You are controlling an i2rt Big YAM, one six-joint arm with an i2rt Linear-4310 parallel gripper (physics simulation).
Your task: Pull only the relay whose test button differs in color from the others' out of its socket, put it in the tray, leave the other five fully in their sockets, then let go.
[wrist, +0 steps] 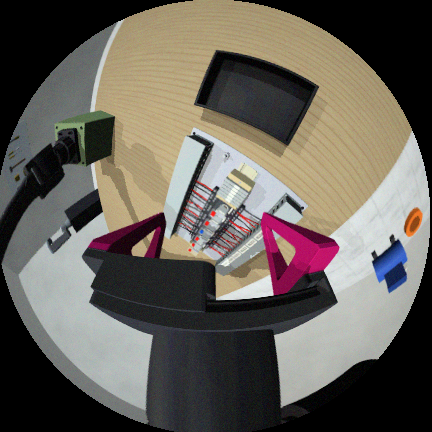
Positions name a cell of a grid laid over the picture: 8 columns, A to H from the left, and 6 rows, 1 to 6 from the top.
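There is a panel (E3) in what I see, and together with it my own gripper (D4).
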